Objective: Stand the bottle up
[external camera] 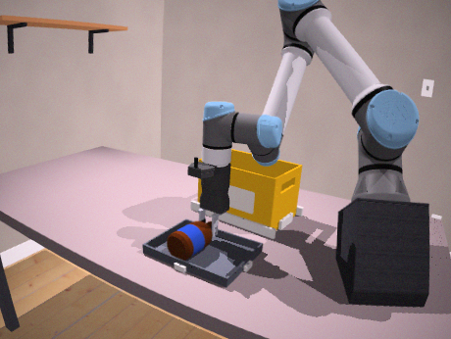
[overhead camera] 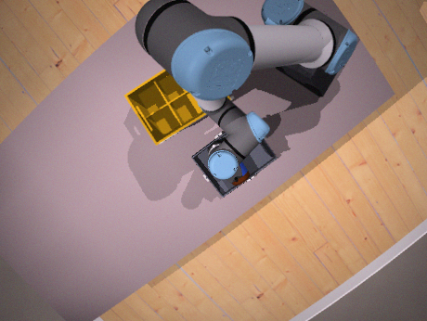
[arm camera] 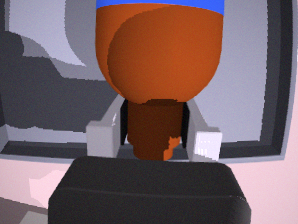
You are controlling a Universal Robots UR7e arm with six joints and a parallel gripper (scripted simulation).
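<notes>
Now: hand 10 mm short of the bottle, 50 mm to the right of it and 10 mm above it. Round my hand: dark grey tray 10 mm behind, 50 mm to the left, 40 mm below; yellow crate 30 mm behind, 240 mm to the right, 40 mm above.
</notes>
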